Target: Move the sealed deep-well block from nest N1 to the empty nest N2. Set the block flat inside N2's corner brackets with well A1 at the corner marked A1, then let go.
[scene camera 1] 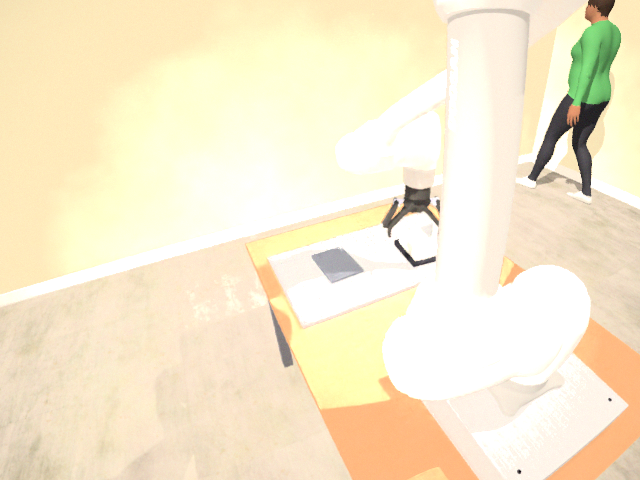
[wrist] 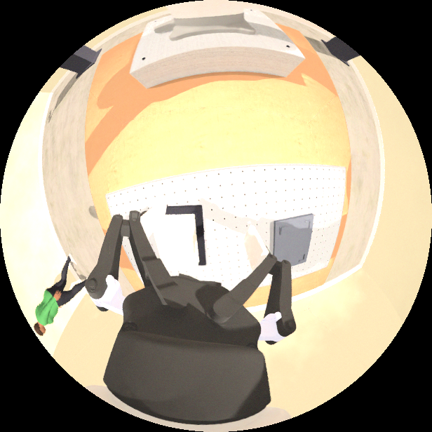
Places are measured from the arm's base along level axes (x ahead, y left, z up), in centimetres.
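Where they show: gripper, fingertip midpoint: (scene camera 1: 412,244).
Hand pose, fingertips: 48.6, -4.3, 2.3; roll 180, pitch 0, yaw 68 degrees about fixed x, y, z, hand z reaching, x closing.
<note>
After its pixels a point has its place, as x, y, z.
The sealed deep-well block (scene camera 1: 422,245) {52.5, -11.4, -2.6} (wrist: 177,241) is a washed-out white box sitting in nest N1, whose black edging (scene camera 1: 406,254) {55.2, -6.9, -6.8} (wrist: 184,209) shows along two sides. My gripper (scene camera 1: 415,231) (wrist: 206,221) is open and empty, pointing down above the block. In scene camera 1 the robot's column hides its right finger and part of the nest. How far the fingertips are above the block cannot be told. Nest N2 (scene camera 1: 337,264) {60.5, 17.3, -6.8} (wrist: 293,241) is a flat grey plate with small corner brackets and holds no block. The A1 marks are not readable.
Both nests are on a white perforated board (scene camera 1: 310,307) {45.9, 32.3, -8.0} (wrist: 310,182) on the orange-yellow table (scene camera 1: 330,361) {26.1, 33.7, -9.3} (wrist: 225,125). The robot's pale base plate (scene camera 1: 578,413) {-15.4, -6.3, -1.3} (wrist: 215,60) is on the table's other part. A person in green (scene camera 1: 594,67) (wrist: 46,307) stands beyond the table.
</note>
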